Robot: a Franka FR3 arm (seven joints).
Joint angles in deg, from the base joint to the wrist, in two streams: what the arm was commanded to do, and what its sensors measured. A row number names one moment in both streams.
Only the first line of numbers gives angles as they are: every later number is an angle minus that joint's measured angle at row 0.
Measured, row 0:
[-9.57 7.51 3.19 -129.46 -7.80 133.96 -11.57]
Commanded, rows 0 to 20:
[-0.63 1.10 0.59 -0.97 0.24 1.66 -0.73]
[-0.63 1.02 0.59 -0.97 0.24 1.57 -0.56]
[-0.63 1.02 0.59 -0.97 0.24 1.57 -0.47]
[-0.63 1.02 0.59 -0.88 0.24 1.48 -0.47]
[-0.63 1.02 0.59 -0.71 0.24 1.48 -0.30]
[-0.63 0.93 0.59 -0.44 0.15 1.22 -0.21]
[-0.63 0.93 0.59 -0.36 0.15 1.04 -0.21]
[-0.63 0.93 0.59 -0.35 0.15 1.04 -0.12]
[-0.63 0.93 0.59 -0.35 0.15 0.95 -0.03]
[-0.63 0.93 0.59 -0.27 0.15 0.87 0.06]
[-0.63 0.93 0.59 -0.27 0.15 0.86 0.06]
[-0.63 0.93 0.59 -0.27 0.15 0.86 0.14]
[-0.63 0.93 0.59 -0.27 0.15 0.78 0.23]
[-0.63 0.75 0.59 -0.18 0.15 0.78 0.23]
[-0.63 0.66 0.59 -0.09 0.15 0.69 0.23]
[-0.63 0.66 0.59 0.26 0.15 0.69 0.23]
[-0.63 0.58 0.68 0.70 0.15 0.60 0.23]
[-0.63 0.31 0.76 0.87 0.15 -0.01 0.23]
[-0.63 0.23 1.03 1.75 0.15 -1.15 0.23]
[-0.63 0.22 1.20 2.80 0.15 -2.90 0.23]
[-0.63 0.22 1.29 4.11 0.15 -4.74 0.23]
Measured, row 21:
[0.00 -0.03 0.15 0.89 0.00 -0.46 0.31]
